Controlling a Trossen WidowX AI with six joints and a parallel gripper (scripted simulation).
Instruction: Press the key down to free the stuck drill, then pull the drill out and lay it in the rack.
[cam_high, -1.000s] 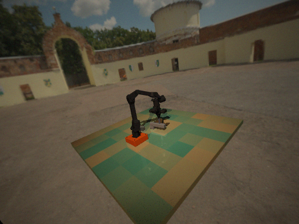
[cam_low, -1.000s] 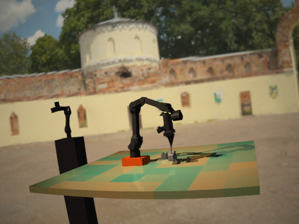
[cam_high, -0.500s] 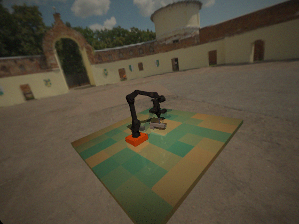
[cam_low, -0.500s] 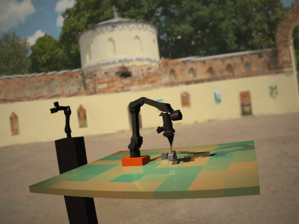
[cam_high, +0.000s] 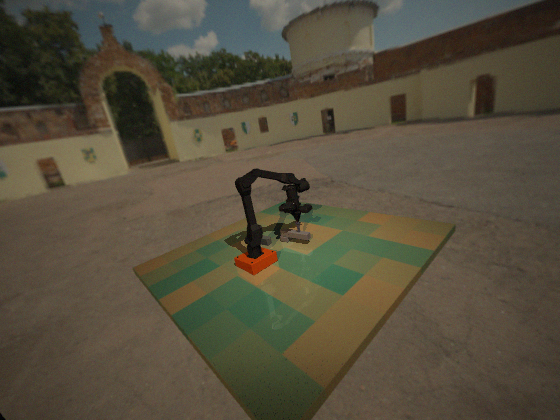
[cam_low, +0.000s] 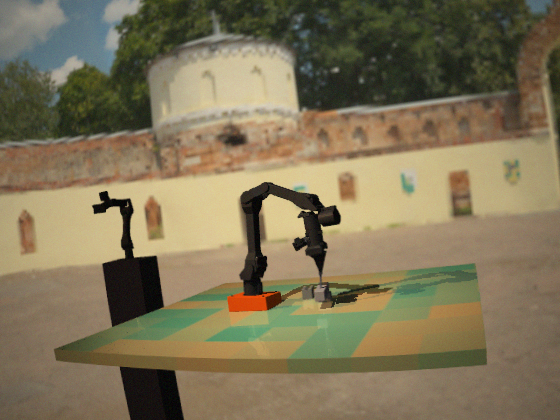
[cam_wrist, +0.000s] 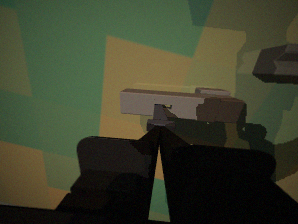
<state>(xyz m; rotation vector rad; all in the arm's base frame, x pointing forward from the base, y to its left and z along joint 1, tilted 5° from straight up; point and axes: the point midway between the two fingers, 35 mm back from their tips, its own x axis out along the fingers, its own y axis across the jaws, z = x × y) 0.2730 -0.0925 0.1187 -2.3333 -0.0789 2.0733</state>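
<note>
Right now my gripper tip is 3 cm above the key. Also, from my gripper tip: drill 8 cm below, 5 cm to the left, 1 cm behind; then drill rack 20 cm to the left, 11 cm below, 9 cm behind; then drill sleeve 8 cm below, 4 cm to the left, 1 cm behind.
</note>
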